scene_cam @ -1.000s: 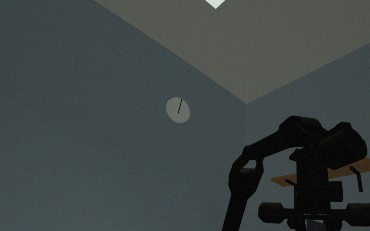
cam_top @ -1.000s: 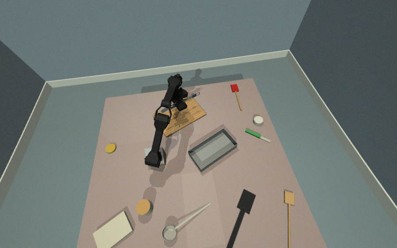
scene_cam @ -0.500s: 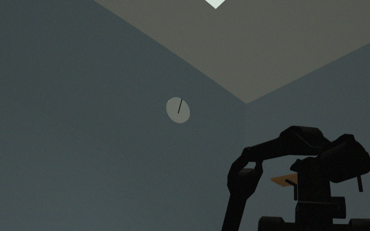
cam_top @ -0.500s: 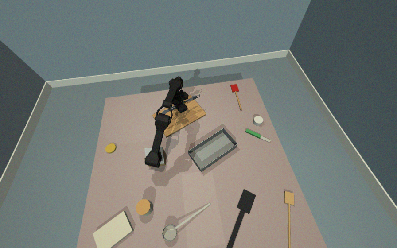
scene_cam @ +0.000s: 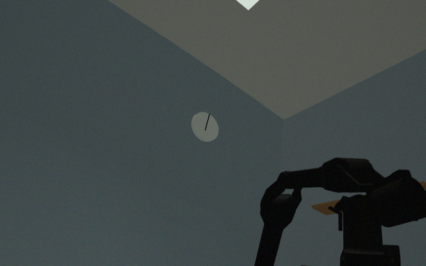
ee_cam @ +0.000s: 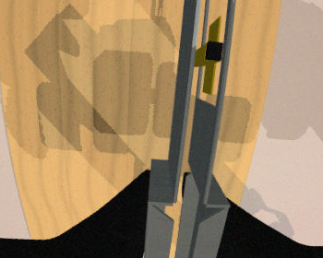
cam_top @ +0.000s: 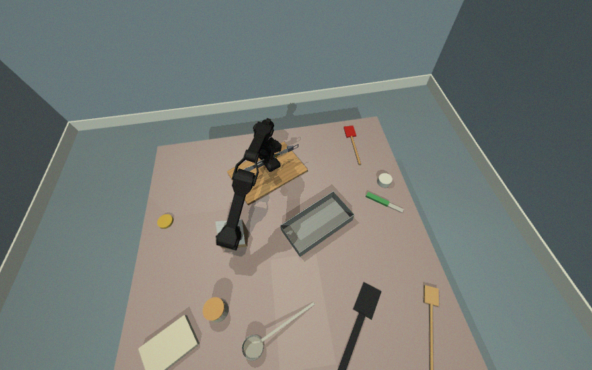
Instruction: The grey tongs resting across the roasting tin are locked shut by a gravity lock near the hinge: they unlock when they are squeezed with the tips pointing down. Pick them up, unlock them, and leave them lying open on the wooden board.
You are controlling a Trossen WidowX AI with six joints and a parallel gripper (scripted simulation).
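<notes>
Right now the wooden board is 90 mm below my gripper tip, 30 mm to the left of it and 20 mm behind it. The rest, counted from my gripper tip: black lock piece 50 mm ahead, 40 mm above, 30 mm to the left; then grey roasting tin 290 mm to the right, 230 mm ahead, 70 mm below; then red spatula 460 mm ahead, 210 mm to the left, 90 mm below.
</notes>
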